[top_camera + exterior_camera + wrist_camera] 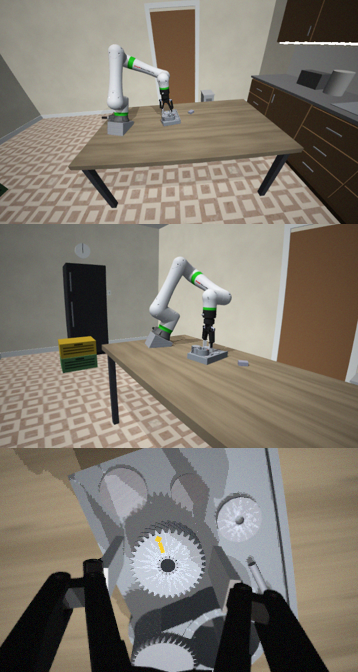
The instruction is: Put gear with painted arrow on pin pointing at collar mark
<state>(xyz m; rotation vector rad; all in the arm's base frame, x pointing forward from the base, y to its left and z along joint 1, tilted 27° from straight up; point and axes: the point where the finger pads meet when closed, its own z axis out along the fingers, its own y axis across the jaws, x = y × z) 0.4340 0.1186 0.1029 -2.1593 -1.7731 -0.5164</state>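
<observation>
Right now the grey gear is 2 cm below my hand. From my hand the other things lie so: thin pin-like post 9 cm ahead, 4 cm to the right, 2 cm below; then small grey block 26 cm ahead, 9 cm to the left, 6 cm below.
</observation>
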